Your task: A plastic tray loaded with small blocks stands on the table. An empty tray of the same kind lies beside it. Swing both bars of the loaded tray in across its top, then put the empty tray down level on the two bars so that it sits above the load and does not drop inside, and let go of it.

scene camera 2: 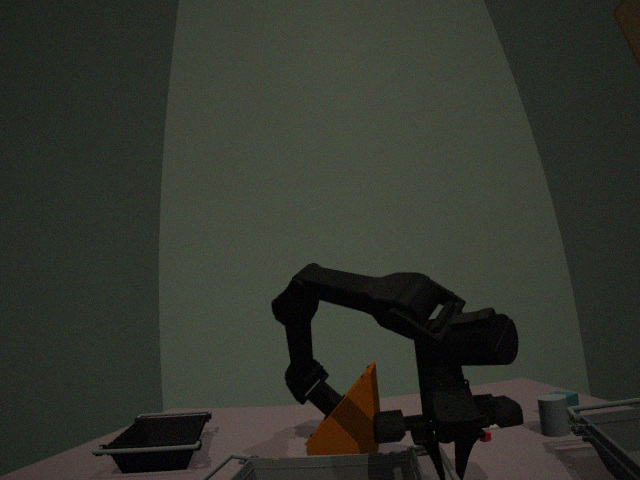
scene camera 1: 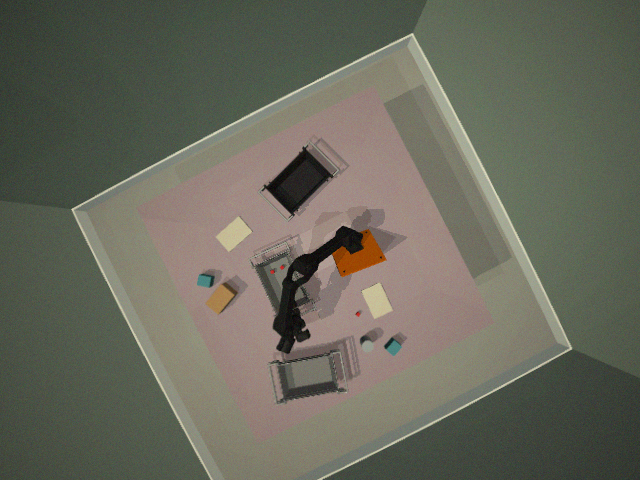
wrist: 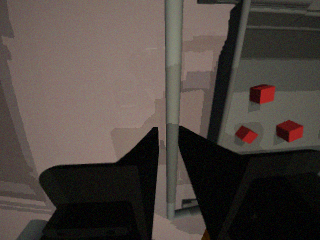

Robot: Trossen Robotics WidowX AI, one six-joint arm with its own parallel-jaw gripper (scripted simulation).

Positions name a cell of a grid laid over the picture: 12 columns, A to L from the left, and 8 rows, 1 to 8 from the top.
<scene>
In view: the gripper (wrist: G5), a black tray (scene camera 1: F3) and a grey cylinder (scene camera 2: K7).
The wrist view does not show the black tray: it is out of frame.
</scene>
